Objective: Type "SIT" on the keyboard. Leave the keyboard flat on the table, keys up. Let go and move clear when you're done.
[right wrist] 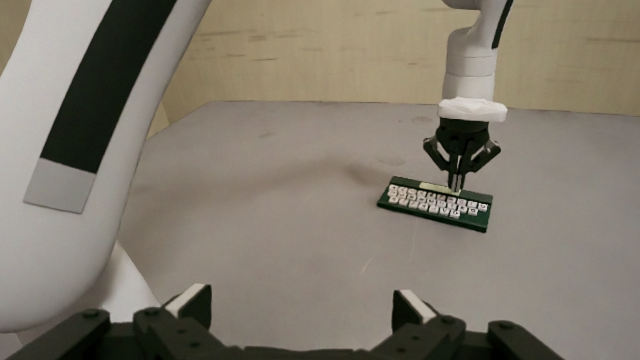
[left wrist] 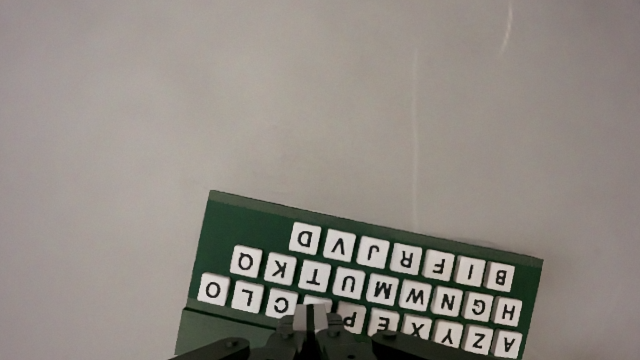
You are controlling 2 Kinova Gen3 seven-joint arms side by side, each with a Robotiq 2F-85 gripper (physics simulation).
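Places are measured from the left arm's base along level axes (x ahead, y left, z up), in millimetres.
Pixels of known places: left gripper, between the fingertips: (right wrist: pixel 454 189) (left wrist: pixel 310 324); right gripper, between the fingertips: (right wrist: pixel 302 308).
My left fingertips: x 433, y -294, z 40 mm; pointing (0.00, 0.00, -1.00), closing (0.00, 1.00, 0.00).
Behind a point stands the place of what it marks.
The green keyboard (left wrist: pixel 240 220) {z 12, x 384, y -330 mm} (right wrist: pixel 479 223) {z 12, x 378, y -335 mm} lies flat on the table with its white keys up; its letters look upside down in the left wrist view. My left gripper (left wrist: pixel 310 324) {z 40, x 433, y -294 mm} (right wrist: pixel 454 189) {z 40, x 433, y -294 mm} is shut and empty, tips down at the row beside the pale strip. Its fingertips cover most of the S key (left wrist: pixel 321 300) {z 17, x 428, y -288 mm}, between C and P; whether they touch it or press it down is hard to tell. The T key (left wrist: pixel 315 276) {z 17, x 415, y -291 mm} and the I key (left wrist: pixel 470 271) {z 17, x 418, y -206 mm} are uncovered. My right gripper (right wrist: pixel 302 308) {z 250, x 8, y -176 mm} is wide open and empty, far from the keyboard.
The pale strip (right wrist: pixel 431 187) {z 18, x 469, y -256 mm} on the keyboard's rear part is partly behind the left fingertips. The left arm (right wrist: pixel 470 65) {z 267, x 399, y -290 mm} rises above the keyboard. A large white arm section (right wrist: pixel 165 65) {z 350, x 71, y -88 mm} fills the left side of the right wrist view. A wooden wall (right wrist: pixel 320 60) stands behind the grey table (right wrist: pixel 280 225) {z 0, x 336, y 10 mm}.
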